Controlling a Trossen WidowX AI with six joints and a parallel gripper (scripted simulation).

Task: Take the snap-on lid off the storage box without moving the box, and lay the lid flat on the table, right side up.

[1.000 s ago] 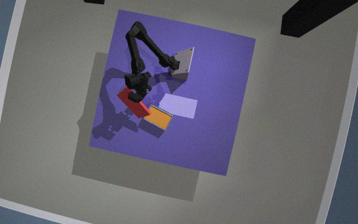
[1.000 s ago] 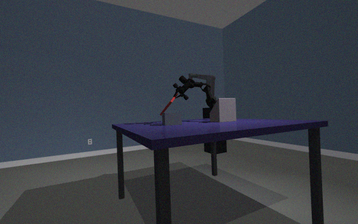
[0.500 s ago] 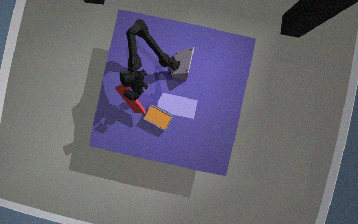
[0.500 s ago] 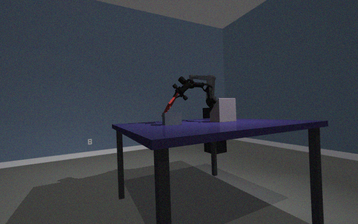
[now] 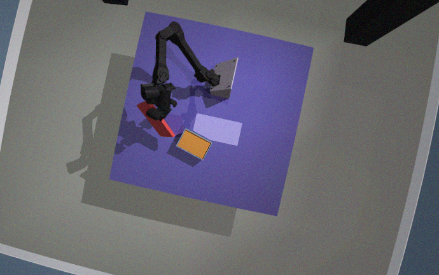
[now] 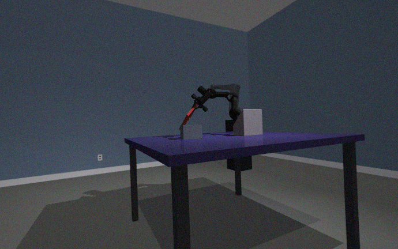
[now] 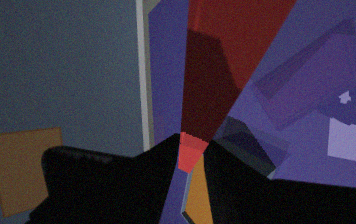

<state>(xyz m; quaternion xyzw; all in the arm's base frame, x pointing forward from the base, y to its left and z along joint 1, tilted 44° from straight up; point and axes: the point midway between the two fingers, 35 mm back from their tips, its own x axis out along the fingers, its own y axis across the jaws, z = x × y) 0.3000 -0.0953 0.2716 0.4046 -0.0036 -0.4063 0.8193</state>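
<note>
My gripper tip is 10 mm short of the red lid, 60 mm to the left of it and 50 mm above it. Also, from my gripper tip: grey storage box: 120 mm ahead, 180 mm to the left, 180 mm below.
</note>
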